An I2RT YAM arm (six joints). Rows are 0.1 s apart.
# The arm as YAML. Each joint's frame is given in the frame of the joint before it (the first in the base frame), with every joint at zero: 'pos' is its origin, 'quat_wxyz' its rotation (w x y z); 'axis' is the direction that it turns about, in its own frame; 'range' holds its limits. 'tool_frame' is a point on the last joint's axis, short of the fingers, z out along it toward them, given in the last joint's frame.
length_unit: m
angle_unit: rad
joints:
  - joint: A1
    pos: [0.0, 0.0, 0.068]
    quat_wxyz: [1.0, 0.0, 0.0, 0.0]
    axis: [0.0, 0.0, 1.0]
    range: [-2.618, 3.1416]
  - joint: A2
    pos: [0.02, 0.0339, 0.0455]
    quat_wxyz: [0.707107, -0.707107, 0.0, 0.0]
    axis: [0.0, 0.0, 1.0]
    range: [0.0, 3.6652]
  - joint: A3
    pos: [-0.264, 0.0, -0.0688]
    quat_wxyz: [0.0, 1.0, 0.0, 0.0]
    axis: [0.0, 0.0, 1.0]
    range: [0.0, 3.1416]
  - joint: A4
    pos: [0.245, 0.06, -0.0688]
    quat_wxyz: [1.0, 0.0, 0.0, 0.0]
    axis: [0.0, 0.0, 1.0]
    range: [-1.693, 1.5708]
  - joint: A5
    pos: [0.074, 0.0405, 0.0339]
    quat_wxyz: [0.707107, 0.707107, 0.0, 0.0]
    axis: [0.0, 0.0, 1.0]
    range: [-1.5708, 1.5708]
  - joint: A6
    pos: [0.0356, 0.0, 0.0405]
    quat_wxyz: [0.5, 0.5, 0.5, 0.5]
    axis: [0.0, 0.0, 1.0]
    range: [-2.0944, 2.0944]
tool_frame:
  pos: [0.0, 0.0, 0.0]
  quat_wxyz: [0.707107, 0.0, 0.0, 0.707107]
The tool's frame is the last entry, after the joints.
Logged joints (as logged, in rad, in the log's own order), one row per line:
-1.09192, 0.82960, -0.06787, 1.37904, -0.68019, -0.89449
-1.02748, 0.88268, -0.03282, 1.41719, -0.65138, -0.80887
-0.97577, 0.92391, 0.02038, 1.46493, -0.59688, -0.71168
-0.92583, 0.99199, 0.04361, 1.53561, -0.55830, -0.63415
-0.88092, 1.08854, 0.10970, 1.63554, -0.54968, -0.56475
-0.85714, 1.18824, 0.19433, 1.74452, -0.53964, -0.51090
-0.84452, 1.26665, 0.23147, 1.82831, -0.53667, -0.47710
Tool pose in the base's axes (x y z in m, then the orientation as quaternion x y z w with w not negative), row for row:
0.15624, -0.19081, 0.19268, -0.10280, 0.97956, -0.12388, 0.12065
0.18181, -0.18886, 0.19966, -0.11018, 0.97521, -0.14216, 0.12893
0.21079, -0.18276, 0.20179, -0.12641, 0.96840, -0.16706, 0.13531
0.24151, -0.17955, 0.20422, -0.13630, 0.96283, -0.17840, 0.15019
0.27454, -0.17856, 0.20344, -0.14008, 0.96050, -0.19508, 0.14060
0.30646, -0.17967, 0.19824, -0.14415, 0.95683, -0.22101, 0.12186
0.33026, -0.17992, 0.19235, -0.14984, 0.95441, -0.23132, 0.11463
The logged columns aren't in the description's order. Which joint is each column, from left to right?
Columns, left to right: A6, A3, A5, A2, A4, A1.
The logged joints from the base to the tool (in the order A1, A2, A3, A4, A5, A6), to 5 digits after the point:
-0.89449, 1.37904, 0.82960, -0.68019, -0.06787, -1.09192
-0.80887, 1.41719, 0.88268, -0.65138, -0.03282, -1.02748
-0.71168, 1.46493, 0.92391, -0.59688, 0.02038, -0.97577
-0.63415, 1.53561, 0.99199, -0.55830, 0.04361, -0.92583
-0.56475, 1.63554, 1.08854, -0.54968, 0.10970, -0.88092
-0.51090, 1.74452, 1.18824, -0.53964, 0.19433, -0.85714
-0.47710, 1.82831, 1.26665, -0.53667, 0.23147, -0.84452

